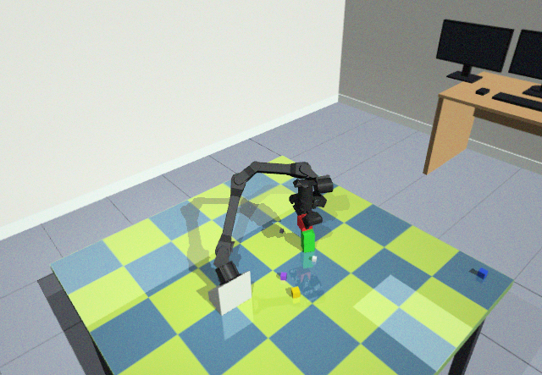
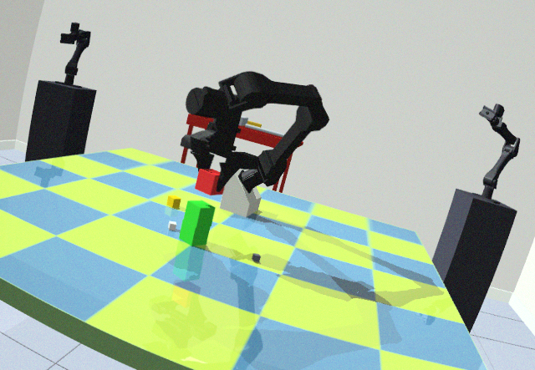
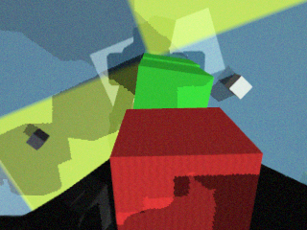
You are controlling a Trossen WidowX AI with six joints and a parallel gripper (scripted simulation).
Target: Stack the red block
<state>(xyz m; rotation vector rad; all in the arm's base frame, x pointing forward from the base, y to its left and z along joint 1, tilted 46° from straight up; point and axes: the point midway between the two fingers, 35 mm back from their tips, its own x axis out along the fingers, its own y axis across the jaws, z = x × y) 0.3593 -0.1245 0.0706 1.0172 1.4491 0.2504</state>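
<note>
My gripper tip is now 20 mm past the white block, 70 mm to the left of it and 120 mm above it. Round my gripper tip: grey block 20 mm ahead, 140 mm to the left, 120 mm below; then purple block 180 mm behind, 40 mm to the right, 120 mm below; then red block 10 mm above.
</note>
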